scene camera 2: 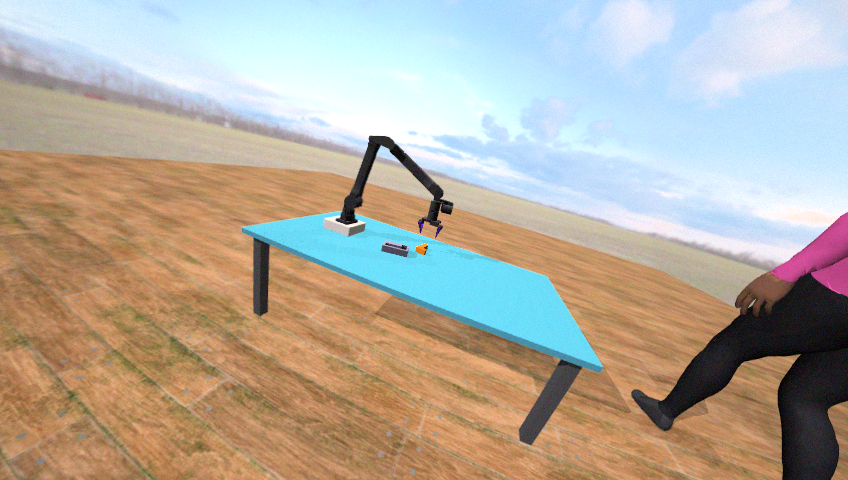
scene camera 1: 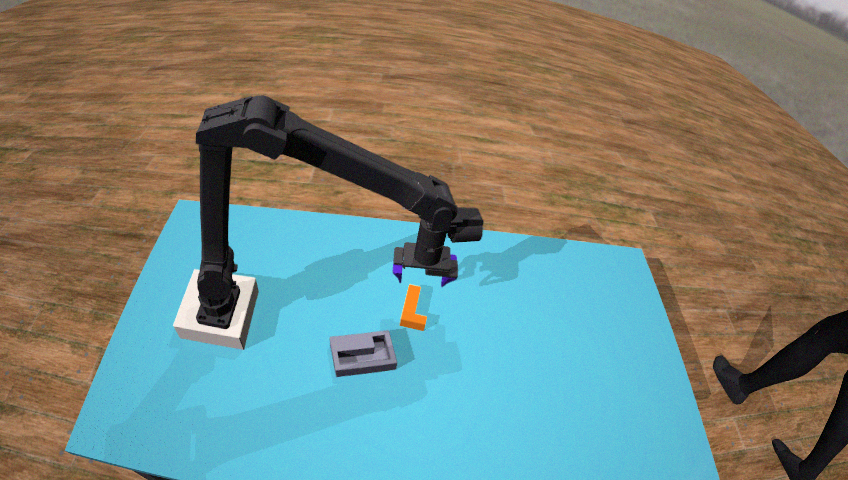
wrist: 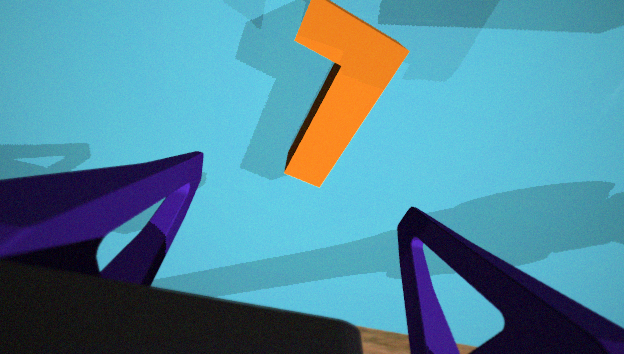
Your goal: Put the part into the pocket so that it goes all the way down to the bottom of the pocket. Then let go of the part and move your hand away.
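Places are measured from the arm's base along level axes (x ahead, y right, z down), in metres.
Pixels of known places: gripper, between the fingertips: (scene camera 2: pixel 427 235) (scene camera 1: pixel 421 283) (wrist: pixel 309 192); arm's base, origin of its link: (scene camera 2: pixel 346 221) (scene camera 1: pixel 219 306).
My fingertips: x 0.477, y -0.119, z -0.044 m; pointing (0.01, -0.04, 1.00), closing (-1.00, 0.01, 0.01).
Ahead of a thing's pixels: the offset from my fingertips to its top centre. Level surfaces: height alone.
The part is an orange L-shaped block @[dx +0.000, dy +0.009, dz +0.071 m] (scene camera 1: pixel 410 304) (scene camera 2: pixel 421 249) (wrist: pixel 355 75). It appears to lie flat on the table, its long arm towards the gripper and its short foot at the other end. The grey pocket block @[dx -0.118, dy +0.161, dz +0.065 m] (scene camera 1: pixel 351 343) (scene camera 2: pixel 395 251) stands to its left in the scene camera 1 view, apart from it. Its L-shaped pocket has the long leg running left to right and the short leg at the right end; no part shows in it. The block does not show in the wrist view. My gripper (scene camera 1: pixel 421 282) (scene camera 2: pixel 428 235) (wrist: pixel 309 192) is open and empty, above the table behind the part, not touching it.
The blue table @[dz +0.101 m] (scene camera 1: pixel 565 356) (scene camera 2: pixel 476 297) carries the arm's white base block (scene camera 1: pixel 208 337) (scene camera 2: pixel 352 229) at the left. A person's legs (scene camera 1: pixel 785 350) (scene camera 2: pixel 714 356) show beyond the table's right end. Arm shadows fall across the table.
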